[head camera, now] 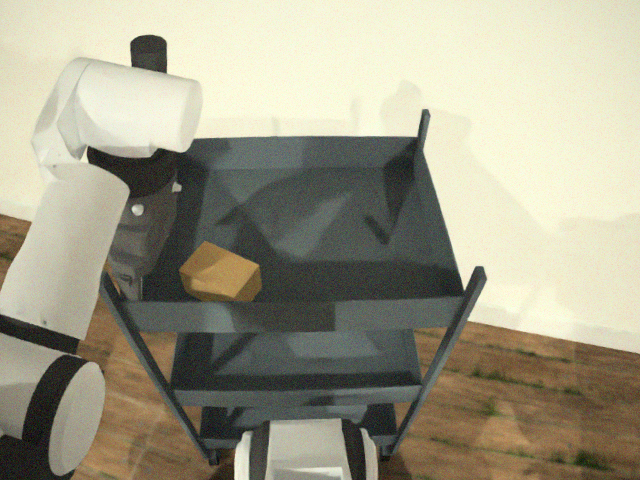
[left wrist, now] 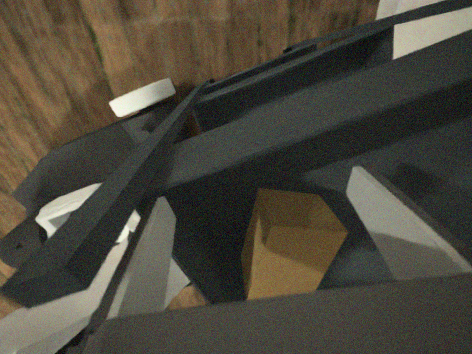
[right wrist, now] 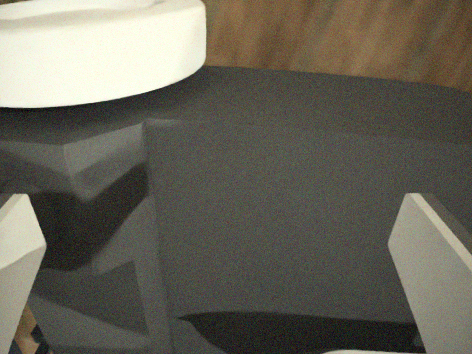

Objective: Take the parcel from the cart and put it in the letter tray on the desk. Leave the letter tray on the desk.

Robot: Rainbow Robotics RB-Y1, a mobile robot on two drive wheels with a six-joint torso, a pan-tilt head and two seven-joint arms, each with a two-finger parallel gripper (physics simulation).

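Frame: origin at the robot's base, x ahead, y left, z up, level; millimetres.
Where they show: left gripper, fingertip midpoint: [head camera: 148,264] [left wrist: 258,194]; right gripper, fingertip midpoint: [right wrist: 218,221].
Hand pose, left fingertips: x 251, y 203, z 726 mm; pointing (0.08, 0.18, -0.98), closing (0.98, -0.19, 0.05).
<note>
After its pixels a point has its place.
The parcel [head camera: 222,271] {x 249, y 105, z 714 mm} [left wrist: 300,250] {x 266, y 131, z 714 mm}, an orange-brown box, lies in the top tray of the dark grey cart [head camera: 289,316] {x 187, y 18, z 700 mm} [left wrist: 300,120] {x 286, y 229, z 712 mm}, in the corner at the lower left of that tray in the head view. My left gripper [head camera: 131,286] [left wrist: 258,194] {x 251, y 203, z 726 mm} is open at the cart's left side. In the left wrist view the parcel shows between and beyond its spread fingers; they do not hold it. My right gripper [right wrist: 218,221] {x -144, y -259, z 304 mm} is open, with no object between its fingers. The letter tray and the desk do not show in these views.
The cart has raised rims, corner posts [head camera: 450,338] {x 179, y -200, z 643 mm} and lower shelves [head camera: 299,396] {x 187, y 9, z 443 mm}. A pale wall [head camera: 558,129] {x 600, y -521, z 701 mm} stands behind it, above a wooden floor [head camera: 532,397] {x 322, y -644, z 1 mm}. A dark grey body [right wrist: 280,215] {x -167, y -159, z 170 mm} and a white rounded part [right wrist: 100,55] show in the right wrist view.
</note>
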